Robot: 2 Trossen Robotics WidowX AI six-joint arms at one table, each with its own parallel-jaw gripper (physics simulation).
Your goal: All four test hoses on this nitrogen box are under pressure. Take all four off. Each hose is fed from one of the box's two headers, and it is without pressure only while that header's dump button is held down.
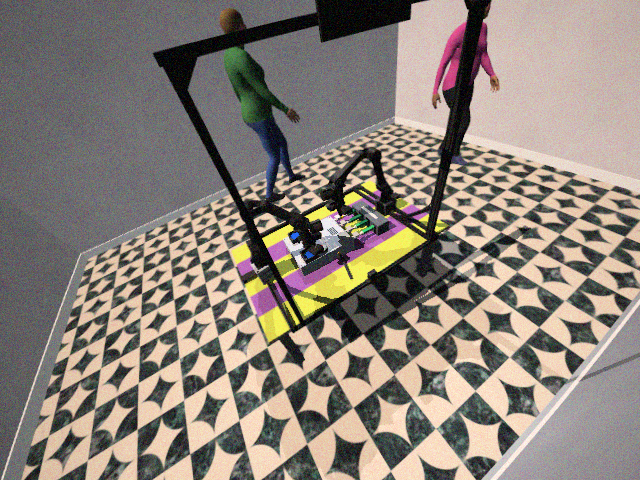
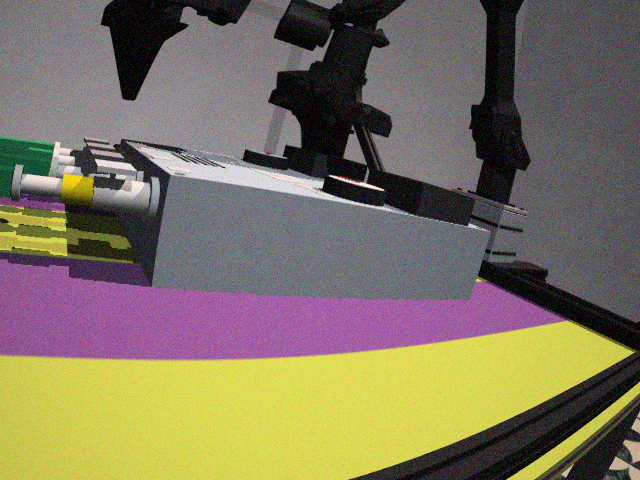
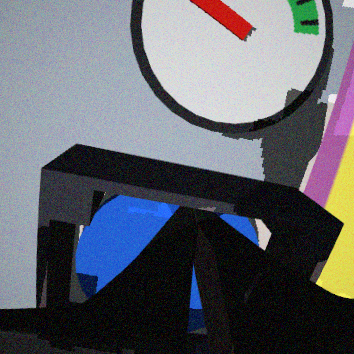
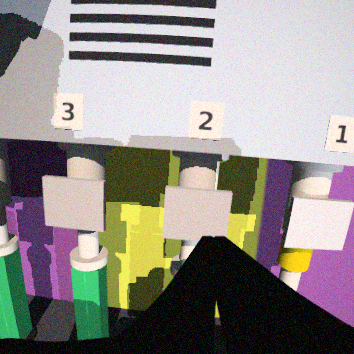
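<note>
The pale grey nitrogen box has numbered ports on one side. My left gripper is shut, its tips at a blue dump button inside a black guard; contact is hidden. A gauge beside it shows a red needle and green band. My right gripper is shut and empty, above the hose row; its tips overlap the lower edge of port 2's white tag. Hose 3 is green; hose 1 has a yellow band. Hose 2 is mostly hidden by the fingers.
The second blue button lies near the left arm. A dark grey block stands at the hoses' far ends. A black frame surrounds the striped table. Two people stand behind.
</note>
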